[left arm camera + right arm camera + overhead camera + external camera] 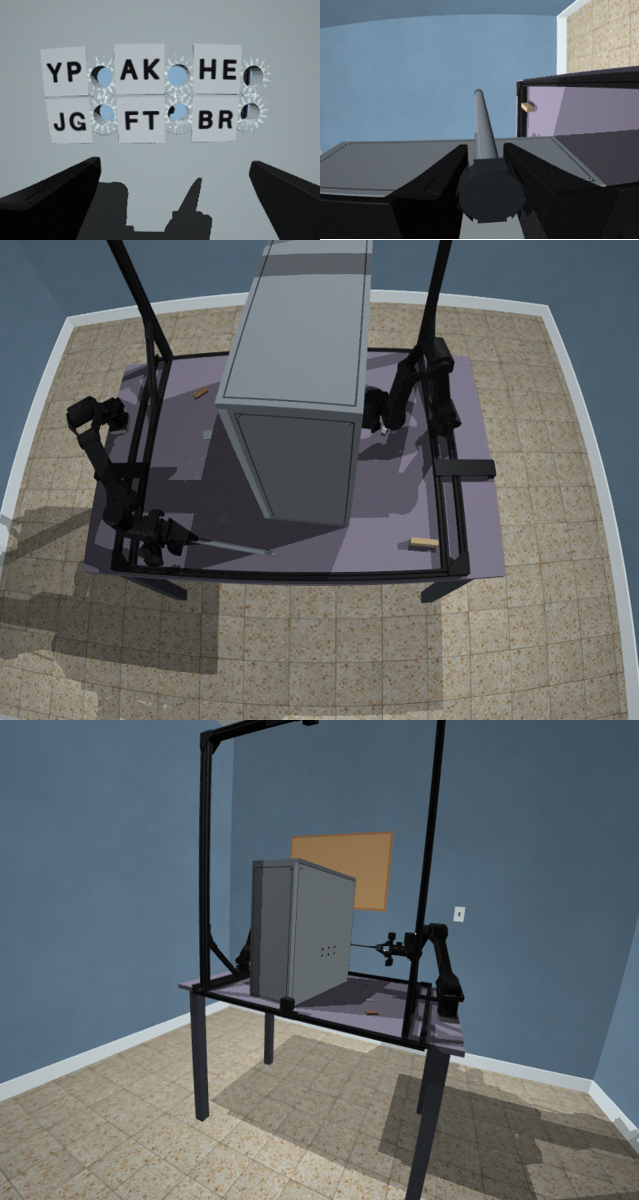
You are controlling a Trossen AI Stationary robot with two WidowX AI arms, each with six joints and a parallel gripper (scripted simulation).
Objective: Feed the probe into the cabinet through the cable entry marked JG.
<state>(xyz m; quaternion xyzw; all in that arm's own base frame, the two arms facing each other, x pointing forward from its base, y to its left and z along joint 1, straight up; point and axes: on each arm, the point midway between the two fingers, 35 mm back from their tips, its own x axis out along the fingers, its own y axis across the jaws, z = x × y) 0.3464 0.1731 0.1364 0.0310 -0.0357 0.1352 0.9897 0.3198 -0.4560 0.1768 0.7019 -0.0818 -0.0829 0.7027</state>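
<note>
Now: left hand 80 mm short of the JG mark, 90 mm to the left of it and 20 mm below it. Round my left hand: wooden block: 300 mm ahead, 310 mm to the left, 140 mm below; then probe: 370 mm ahead, 160 mm to the right, 40 mm above; then white block: 50 mm behind, 220 mm to the left, 140 mm below.
Now: the probe 10 mm ahead of my right hand and 100 mm to the left of it. From my right hand the other things lie so: wooden block 60 mm behind, 570 mm to the left, 180 mm below; white block 420 mm behind, 490 mm to the left, 180 mm below; JG mark 280 mm behind, 170 mm to the left, 20 mm below.
</note>
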